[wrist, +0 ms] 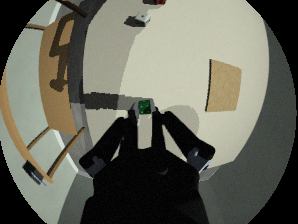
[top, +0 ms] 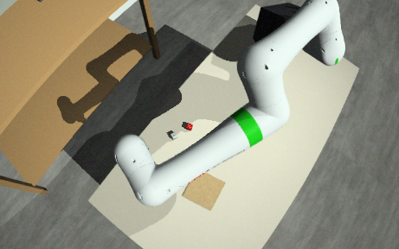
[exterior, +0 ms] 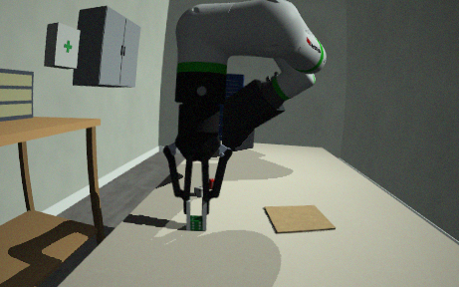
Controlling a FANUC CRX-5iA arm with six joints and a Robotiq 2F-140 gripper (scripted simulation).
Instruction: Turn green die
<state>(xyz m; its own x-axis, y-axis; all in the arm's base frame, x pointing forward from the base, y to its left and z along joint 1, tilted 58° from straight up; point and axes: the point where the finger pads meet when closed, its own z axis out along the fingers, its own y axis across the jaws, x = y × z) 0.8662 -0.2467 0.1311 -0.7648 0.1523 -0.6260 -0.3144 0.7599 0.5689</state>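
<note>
My gripper is now 12 cm past the mat, 21 cm to the right of it and 3 cm above it. From my hand the other things lie so: red die: 27 cm behind, 4 cm to the right, 2 cm below; green die: 2 cm below; grey die: 19 cm behind, 6 cm to the right, 2 cm below.
</note>
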